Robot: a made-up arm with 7 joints. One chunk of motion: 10 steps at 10 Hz.
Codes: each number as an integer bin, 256 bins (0 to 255) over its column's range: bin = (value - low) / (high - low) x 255, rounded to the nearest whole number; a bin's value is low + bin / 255 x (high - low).
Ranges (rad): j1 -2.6..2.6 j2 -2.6..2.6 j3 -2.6..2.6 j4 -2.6..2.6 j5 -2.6..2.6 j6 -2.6..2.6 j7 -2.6..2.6
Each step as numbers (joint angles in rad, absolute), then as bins.
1 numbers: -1.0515 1.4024 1.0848 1.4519 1.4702 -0.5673 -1.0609
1 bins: 76 196 181 199 200 100 75
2 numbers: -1.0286 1.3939 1.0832 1.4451 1.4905 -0.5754 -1.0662
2 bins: 77 196 181 198 201 99 75
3 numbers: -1.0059 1.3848 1.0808 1.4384 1.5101 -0.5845 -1.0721
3 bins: 78 195 181 198 202 99 75
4 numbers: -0.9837 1.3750 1.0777 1.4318 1.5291 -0.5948 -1.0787
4 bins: 79 195 180 198 202 98 75
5 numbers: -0.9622 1.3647 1.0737 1.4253 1.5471 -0.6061 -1.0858
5 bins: 80 194 180 197 203 98 74
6 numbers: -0.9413 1.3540 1.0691 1.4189 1.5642 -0.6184 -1.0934
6 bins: 81 194 180 197 204 97 74
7 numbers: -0.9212 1.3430 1.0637 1.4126 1.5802 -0.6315 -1.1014
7 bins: 82 193 180 197 205 97 73
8 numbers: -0.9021 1.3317 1.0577 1.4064 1.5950 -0.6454 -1.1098
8 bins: 83 193 179 196 206 96 73
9 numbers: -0.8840 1.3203 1.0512 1.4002 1.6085 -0.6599 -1.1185
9 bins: 84 192 179 196 206 95 73
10 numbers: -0.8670 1.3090 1.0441 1.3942 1.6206 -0.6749 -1.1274
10 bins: 85 192 179 196 207 94 72
